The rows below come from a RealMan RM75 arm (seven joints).
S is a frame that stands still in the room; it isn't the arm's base.
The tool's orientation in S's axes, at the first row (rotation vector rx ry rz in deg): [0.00, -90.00, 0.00]
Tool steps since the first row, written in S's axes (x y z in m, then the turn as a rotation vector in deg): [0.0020, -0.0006, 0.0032, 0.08, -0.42, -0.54]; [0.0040, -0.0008, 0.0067, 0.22, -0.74, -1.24]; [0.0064, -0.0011, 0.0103, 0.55, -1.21, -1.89]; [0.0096, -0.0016, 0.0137, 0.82, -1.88, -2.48]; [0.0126, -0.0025, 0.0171, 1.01, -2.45, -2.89]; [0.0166, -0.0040, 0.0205, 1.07, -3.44, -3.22]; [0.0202, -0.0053, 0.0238, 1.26, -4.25, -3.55]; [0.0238, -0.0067, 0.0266, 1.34, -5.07, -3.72]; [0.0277, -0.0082, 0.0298, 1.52, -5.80, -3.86]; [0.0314, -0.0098, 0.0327, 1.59, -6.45, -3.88]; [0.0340, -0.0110, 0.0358, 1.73, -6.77, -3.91]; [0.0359, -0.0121, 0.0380, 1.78, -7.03, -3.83]
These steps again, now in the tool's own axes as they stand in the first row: [0.0032, -0.0006, -0.0020, -0.54, -0.42, -0.08]; [0.0067, -0.0008, -0.0040, -1.24, -0.74, -0.22]; [0.0103, -0.0011, -0.0064, -1.89, -1.21, -0.55]; [0.0137, -0.0016, -0.0096, -2.48, -1.88, -0.82]; [0.0171, -0.0025, -0.0126, -2.89, -2.45, -1.01]; [0.0205, -0.0040, -0.0166, -3.22, -3.44, -1.07]; [0.0238, -0.0053, -0.0202, -3.55, -4.25, -1.26]; [0.0266, -0.0067, -0.0238, -3.72, -5.07, -1.34]; [0.0298, -0.0082, -0.0277, -3.86, -5.80, -1.52]; [0.0327, -0.0098, -0.0314, -3.88, -6.45, -1.59]; [0.0358, -0.0110, -0.0340, -3.91, -6.77, -1.73]; [0.0380, -0.0121, -0.0359, -3.83, -7.03, -1.78]
